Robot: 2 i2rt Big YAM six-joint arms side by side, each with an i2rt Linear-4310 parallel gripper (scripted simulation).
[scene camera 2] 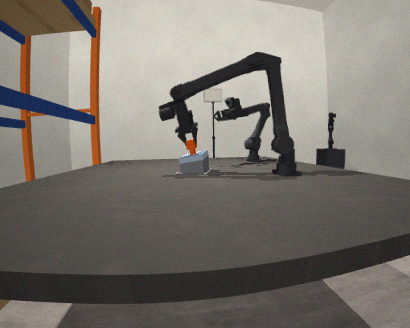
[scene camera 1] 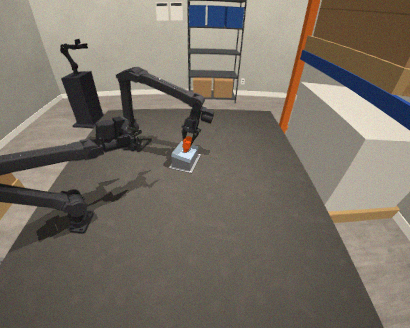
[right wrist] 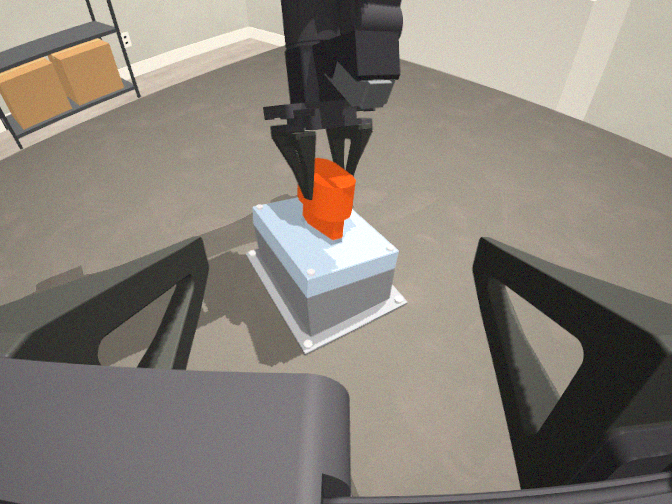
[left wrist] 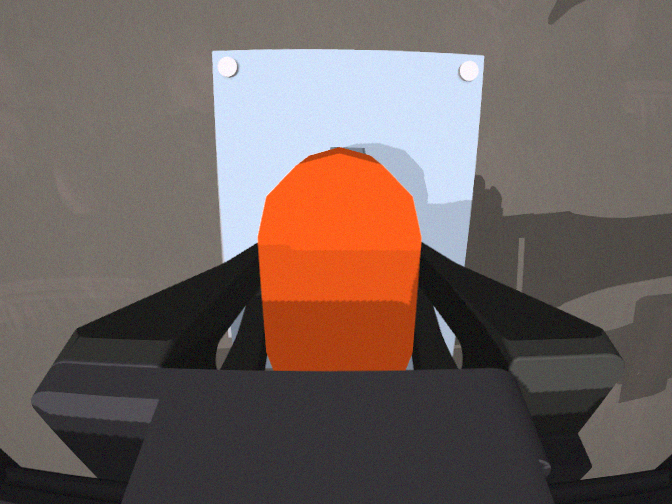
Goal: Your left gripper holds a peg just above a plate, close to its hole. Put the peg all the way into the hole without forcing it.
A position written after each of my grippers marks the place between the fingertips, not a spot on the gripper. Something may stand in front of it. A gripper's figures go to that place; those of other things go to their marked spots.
Labels:
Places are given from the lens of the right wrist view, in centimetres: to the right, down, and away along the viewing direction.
my left gripper (right wrist: 326, 195): -1, -6, 42
my right gripper (right wrist: 340, 252): 0, 0, 13
orange peg (right wrist: 333, 193): -1, -6, 39

